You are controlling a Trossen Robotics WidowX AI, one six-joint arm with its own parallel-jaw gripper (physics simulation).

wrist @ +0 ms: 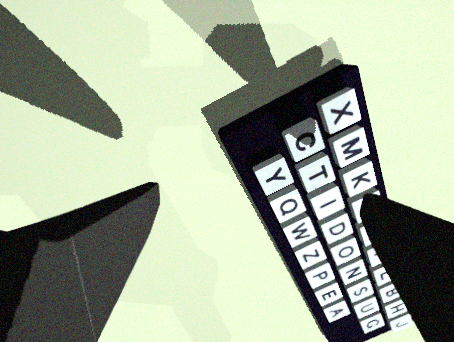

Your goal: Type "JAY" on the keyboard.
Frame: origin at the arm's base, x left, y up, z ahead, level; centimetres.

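Seen in the pictures: gripper, fingertip midpoint: (258, 197).
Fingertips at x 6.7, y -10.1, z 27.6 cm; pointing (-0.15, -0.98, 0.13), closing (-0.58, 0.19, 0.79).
A point is followed by its place in that frame.
A dark keyboard (247, 131) @[z 28.8, x 8.8, y -12.0 cm] with white letter keys runs slantwise from the upper right to the lower right in the wrist view. The Y key (274, 176) @[z 28.6, x 6.3, y -11.5 cm] is at the far end of the left row, by the keyboard's left edge. The A key (335, 313) @[z 26.9, x -5.2, y -11.5 cm] is at the near end of that row. The J key (400, 323) @[z 30.1, x -9.9, y -11.5 cm] is at the bottom right, partly cut off by the right finger. My gripper (258, 197) @[z 27.6, x 6.7, y -10.1 cm] is wide open and empty. Its left finger is over the pale surface, left of the keyboard. Its right finger overlaps the right row and hides some keys there.
The keyboard lies on a pale surface (175, 240) @[z 21.9, x 5.4, y -13.1 cm]. Dark shadows fall on the surface at the upper left and beyond the keyboard's far end. Part of a shadow covers the C key (303, 140) @[z 30.6, x 7.1, y -11.5 cm].
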